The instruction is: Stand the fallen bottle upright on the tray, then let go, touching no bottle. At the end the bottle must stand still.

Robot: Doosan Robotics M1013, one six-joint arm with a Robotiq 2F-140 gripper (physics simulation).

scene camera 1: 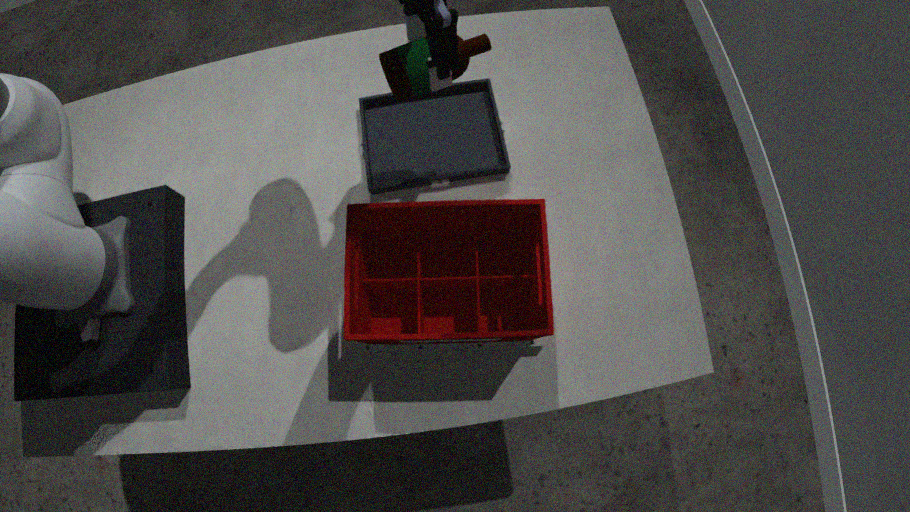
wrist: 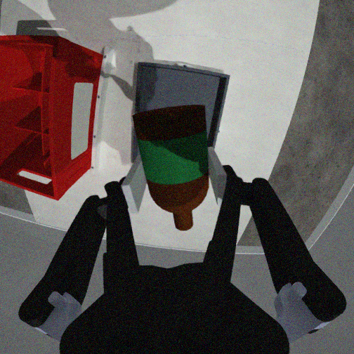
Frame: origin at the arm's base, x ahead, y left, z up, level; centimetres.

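Where they show: gripper, fingertip midpoint: (scene camera 1: 429,66); arm's base, link origin: (scene camera 1: 94,273).
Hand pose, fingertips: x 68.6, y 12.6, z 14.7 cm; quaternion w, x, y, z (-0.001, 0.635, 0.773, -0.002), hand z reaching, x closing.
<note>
Each offset is from my fingertips to the centre of the thing. "pt": to the spot under its first point. Level surfaces: height alone.
The brown bottle with a green label @(dx +1.4, dy +0.3, dz +1.0 cm) (scene camera 1: 416,66) (wrist: 175,160) lies on its side in the air, above the tray's far edge in the scene view. Its neck points right in the scene view and toward the gripper's body in the wrist view. My gripper (scene camera 1: 443,68) (wrist: 175,162) is shut on the bottle, with one pad on each side of its body near the label. The dark grey tray @(pt dx -0.5, dy -2.1, dz -21.1 cm) (scene camera 1: 435,143) (wrist: 185,85) lies flat on the table below the bottle. The bottle hides part of the tray in the wrist view.
A red crate with dividers @(pt dx +8.8, dy -32.5, dz -4.2 cm) (scene camera 1: 548,273) (wrist: 62,125) stands close beside the tray, nearer the front in the scene view. The white arm (scene camera 1: 50,254) rises from a dark base block (scene camera 1: 159,267) at the left. The pale table @(dz -21.7 cm) (scene camera 1: 617,254) ends behind the gripper.
</note>
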